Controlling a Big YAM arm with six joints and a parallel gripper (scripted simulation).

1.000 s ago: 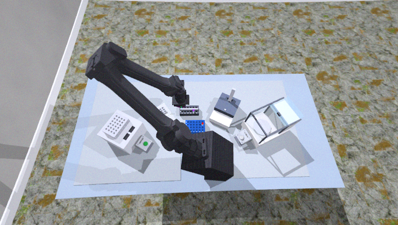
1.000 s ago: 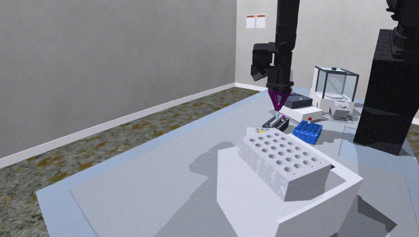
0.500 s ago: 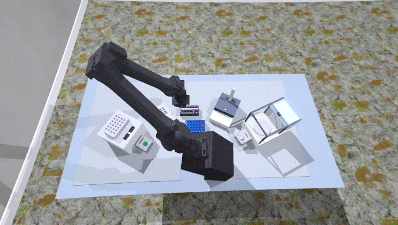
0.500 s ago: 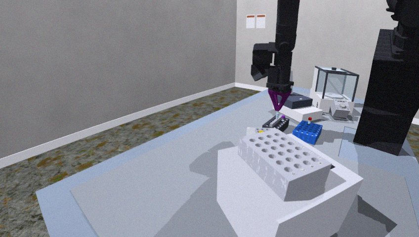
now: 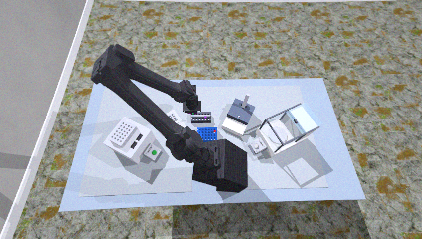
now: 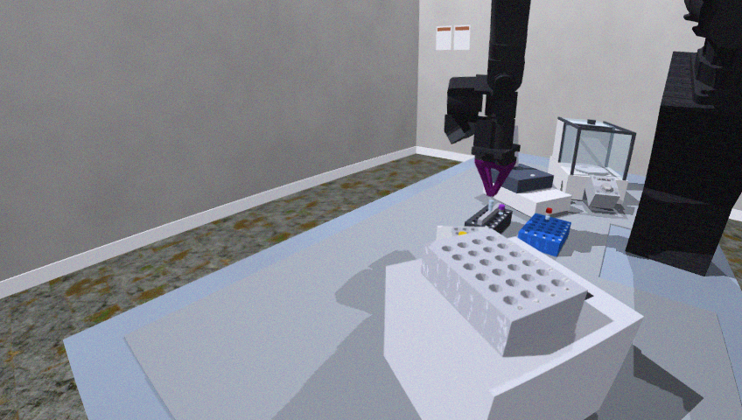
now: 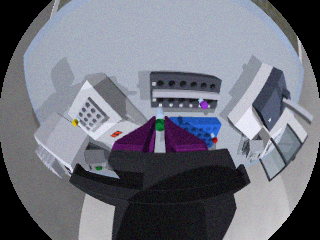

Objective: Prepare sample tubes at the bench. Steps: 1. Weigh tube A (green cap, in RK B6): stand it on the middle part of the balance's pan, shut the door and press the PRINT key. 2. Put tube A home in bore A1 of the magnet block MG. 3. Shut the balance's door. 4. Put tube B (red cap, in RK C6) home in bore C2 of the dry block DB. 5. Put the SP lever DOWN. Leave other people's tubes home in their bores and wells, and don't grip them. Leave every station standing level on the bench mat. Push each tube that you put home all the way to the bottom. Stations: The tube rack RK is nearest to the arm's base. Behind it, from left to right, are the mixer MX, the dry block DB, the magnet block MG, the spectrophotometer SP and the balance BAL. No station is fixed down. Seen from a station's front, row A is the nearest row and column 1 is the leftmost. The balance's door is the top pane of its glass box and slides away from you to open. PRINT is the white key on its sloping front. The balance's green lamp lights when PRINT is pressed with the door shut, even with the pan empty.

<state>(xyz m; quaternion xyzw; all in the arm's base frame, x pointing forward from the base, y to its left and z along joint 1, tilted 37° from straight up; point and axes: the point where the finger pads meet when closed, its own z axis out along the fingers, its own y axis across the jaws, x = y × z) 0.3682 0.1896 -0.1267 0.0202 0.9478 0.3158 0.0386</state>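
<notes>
Right now my hand is 9 cm above the magnet block, 5 cm to the left of it and 1 cm short of it. Round my hand: blue rack RK (11 cm behind, 9 cm below, 8 cm to the right); SP lever (32 cm to the right, 6 cm ahead, 3 cm above); dry block (12 cm to the left, 8 cm below, 4 cm behind).
</notes>
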